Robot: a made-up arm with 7 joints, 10 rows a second.
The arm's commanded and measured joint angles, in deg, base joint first. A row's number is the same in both.
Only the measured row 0 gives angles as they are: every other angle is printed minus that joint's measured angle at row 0.
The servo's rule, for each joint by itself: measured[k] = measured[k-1] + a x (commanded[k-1-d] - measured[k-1]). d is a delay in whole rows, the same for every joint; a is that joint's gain. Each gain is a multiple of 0.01, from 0.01 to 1. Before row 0 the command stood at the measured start. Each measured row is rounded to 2 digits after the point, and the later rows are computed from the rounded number. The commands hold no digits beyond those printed.
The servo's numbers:
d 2
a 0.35 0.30 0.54 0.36 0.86 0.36 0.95
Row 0, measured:
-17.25 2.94 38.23 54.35 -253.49 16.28 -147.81
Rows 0 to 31, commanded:
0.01 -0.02 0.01 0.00 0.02 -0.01 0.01
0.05 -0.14 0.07 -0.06 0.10 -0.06 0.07
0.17 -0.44 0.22 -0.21 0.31 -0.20 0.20
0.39 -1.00 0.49 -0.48 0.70 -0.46 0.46
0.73 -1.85 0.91 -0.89 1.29 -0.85 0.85
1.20 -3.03 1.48 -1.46 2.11 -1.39 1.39
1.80 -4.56 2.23 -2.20 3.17 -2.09 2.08
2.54 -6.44 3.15 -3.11 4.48 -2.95 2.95
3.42 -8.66 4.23 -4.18 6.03 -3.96 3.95
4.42 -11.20 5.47 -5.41 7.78 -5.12 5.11
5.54 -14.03 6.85 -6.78 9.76 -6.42 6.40
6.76 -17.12 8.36 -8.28 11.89 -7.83 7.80
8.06 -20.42 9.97 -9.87 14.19 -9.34 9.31
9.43 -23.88 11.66 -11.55 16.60 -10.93 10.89
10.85 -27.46 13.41 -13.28 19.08 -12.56 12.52
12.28 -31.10 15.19 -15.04 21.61 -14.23 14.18
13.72 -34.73 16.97 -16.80 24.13 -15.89 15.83
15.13 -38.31 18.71 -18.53 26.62 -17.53 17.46
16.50 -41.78 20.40 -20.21 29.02 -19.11 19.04
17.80 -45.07 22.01 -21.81 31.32 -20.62 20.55
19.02 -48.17 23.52 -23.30 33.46 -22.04 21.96
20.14 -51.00 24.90 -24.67 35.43 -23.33 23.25
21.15 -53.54 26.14 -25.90 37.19 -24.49 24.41
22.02 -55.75 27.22 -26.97 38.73 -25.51 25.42
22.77 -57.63 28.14 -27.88 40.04 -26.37 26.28
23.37 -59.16 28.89 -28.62 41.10 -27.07 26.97
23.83 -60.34 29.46 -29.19 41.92 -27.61 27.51
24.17 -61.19 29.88 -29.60 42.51 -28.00 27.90
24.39 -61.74 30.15 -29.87 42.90 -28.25 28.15
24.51 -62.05 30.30 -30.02 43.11 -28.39 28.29
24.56 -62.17 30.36 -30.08 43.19 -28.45 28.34
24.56 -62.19 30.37 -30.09 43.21 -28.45 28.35
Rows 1 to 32, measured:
0.00 0.00 0.00 0.00 0.00 0.00 0.00
0.00 0.00 0.00 0.00 0.00 0.00 0.00
0.00 -0.01 0.01 0.00 0.02 0.00 0.01
0.02 -0.05 0.04 -0.02 0.09 -0.02 0.07
0.07 -0.17 0.14 -0.09 0.28 -0.08 0.19
0.18 -0.42 0.33 -0.23 0.64 -0.22 0.45
0.37 -0.85 0.64 -0.47 1.20 -0.45 0.83
0.66 -1.50 1.09 -0.83 1.98 -0.79 1.36
1.06 -2.42 1.71 -1.32 3.00 -1.26 2.04
1.58 -3.63 2.49 -1.96 4.27 -1.87 2.90
2.22 -5.14 3.43 -2.76 5.78 -2.62 3.90
2.99 -6.96 4.53 -3.71 7.50 -3.52 5.05
3.88 -9.08 5.78 -4.82 9.44 -4.56 6.33
4.89 -11.49 7.17 -6.07 11.55 -5.74 7.73
6.00 -14.17 8.68 -7.44 13.82 -7.04 9.23
7.20 -17.08 10.29 -8.92 16.21 -8.44 10.81
8.48 -20.19 11.97 -10.49 18.68 -9.92 12.43
9.81 -23.46 13.71 -12.13 21.20 -11.47 14.09
11.18 -26.84 15.47 -13.81 23.72 -13.06 15.74
12.56 -30.28 17.22 -15.51 26.21 -14.67 17.37
13.94 -33.73 18.94 -17.20 28.63 -16.27 18.96
15.29 -37.13 20.60 -18.86 30.94 -17.84 20.47
16.60 -40.44 22.18 -20.46 33.11 -19.35 21.89
17.84 -43.61 23.65 -21.98 35.11 -20.78 23.18
19.00 -46.59 24.99 -23.39 36.90 -22.12 24.35
20.06 -49.34 26.19 -24.68 38.47 -23.34 25.37
21.01 -51.83 27.24 -25.83 39.82 -24.43 26.23
21.84 -54.03 28.13 -26.83 40.92 -25.38 26.93
22.54 -55.92 28.85 -27.68 41.78 -26.18 27.48
23.11 -57.50 29.41 -28.37 42.41 -26.84 27.88
23.56 -58.77 29.81 -28.91 42.83 -27.35 28.14
23.89 -59.75 30.07 -29.31 43.07 -27.72 28.28

